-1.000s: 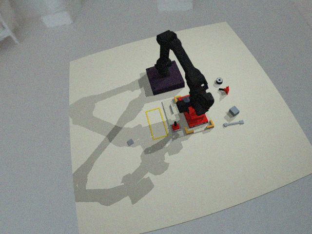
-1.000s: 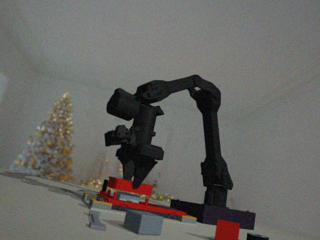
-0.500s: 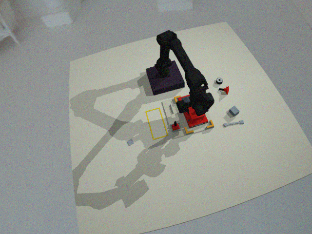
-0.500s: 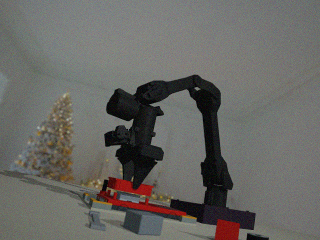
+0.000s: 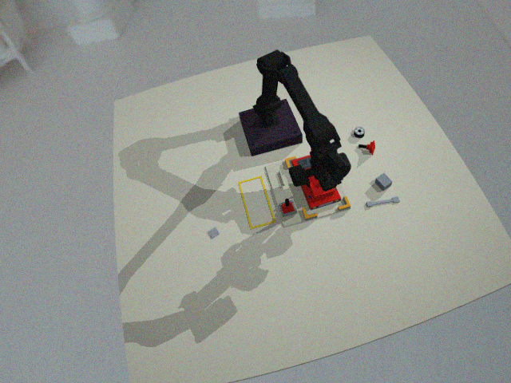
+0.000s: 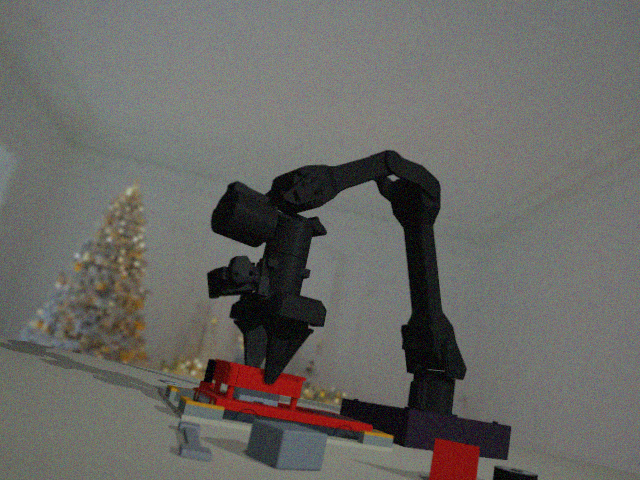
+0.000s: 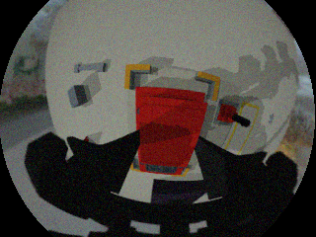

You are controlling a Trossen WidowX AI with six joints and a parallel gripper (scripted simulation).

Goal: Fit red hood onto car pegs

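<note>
Now: the grey engine block 1 cm to the left of my gripper tip and 3 cm below it. Also, from my gripper tip: red hood (1 cm above); then grey bar (9 cm ahead, 20 cm to the left, 5 cm below); then grey cube (2 cm ahead, 23 cm to the left, 4 cm below).
</note>
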